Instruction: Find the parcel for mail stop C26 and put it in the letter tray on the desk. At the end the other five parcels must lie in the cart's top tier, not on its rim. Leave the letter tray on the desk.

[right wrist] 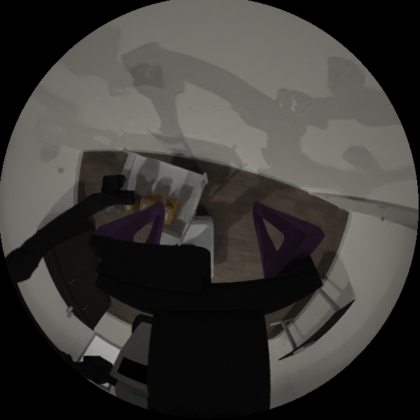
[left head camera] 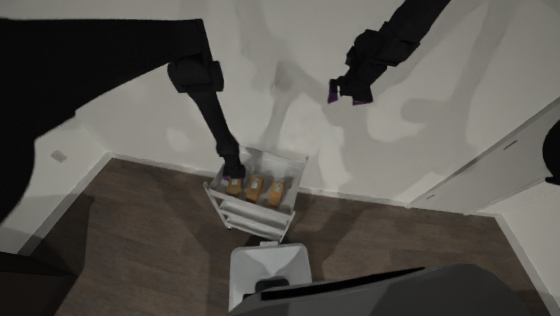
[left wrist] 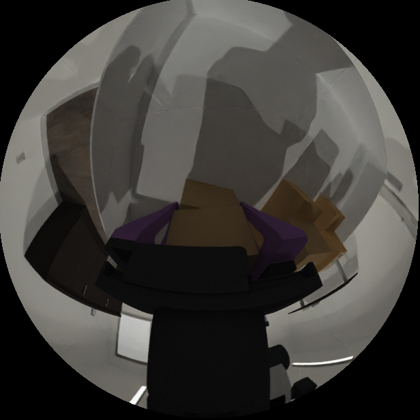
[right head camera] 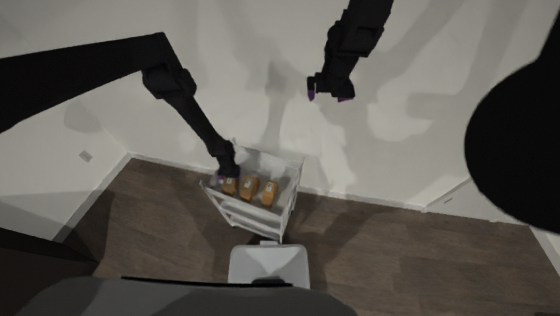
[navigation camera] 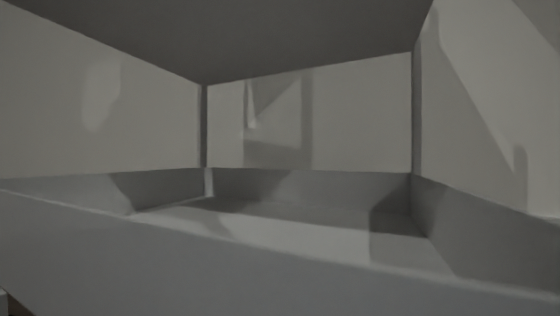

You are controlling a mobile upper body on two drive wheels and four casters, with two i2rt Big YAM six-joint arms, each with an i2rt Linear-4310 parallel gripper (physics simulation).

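Places are measured from the left arm's base along level axes (x left, y back, z up), in millimetres.
Pixels of known places: right gripper, fingertip midpoint: (left head camera: 340, 102) (right head camera: 324, 100).
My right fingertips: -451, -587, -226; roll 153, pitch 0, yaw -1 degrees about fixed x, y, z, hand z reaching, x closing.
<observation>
Ahead of a thing's pixels: the offset from my right fingertips to its middle, as dx, dy, dz. "pt": to the spot under its first point.
My left gripper (left head camera: 234, 178) (right head camera: 229, 178) (left wrist: 208, 206) is shut on the leftmost brown parcel {+407, +46, -446} (left head camera: 233, 188) (right head camera: 229, 187) (left wrist: 210, 225), in the top tier of the white cart {pt +213, -136, -521} (left head camera: 270, 162) (right head camera: 270, 162) (left wrist: 165, 155). That parcel's mail stop cannot be read. A middle parcel {+307, +70, -444} (left head camera: 255, 188) (right head camera: 249, 189) and a right parcel {+200, +93, -444} (left head camera: 275, 194) (right head camera: 270, 194) stand beside it; their labels are too small to read. More brown boxes show right of the fingers in the left wrist view, partly overlapping. My right gripper (left head camera: 345, 100) (right head camera: 327, 96) (right wrist: 208, 206) is open and empty, high up, right of the cart. I cannot make out the letter tray.
A pale bin (left head camera: 270, 255) (right head camera: 270, 255) stands in front of the cart. A dark cabinet (left head camera: 35, 285) (left wrist: 70, 250) is at the lower left. A wall rises behind the cart. The navigation camera faces a pale tier rim {pt +226, +199, -984} (navigation camera: 280, 250). A dark panel on pale legs (right wrist: 325, 327) shows at the lower right.
</observation>
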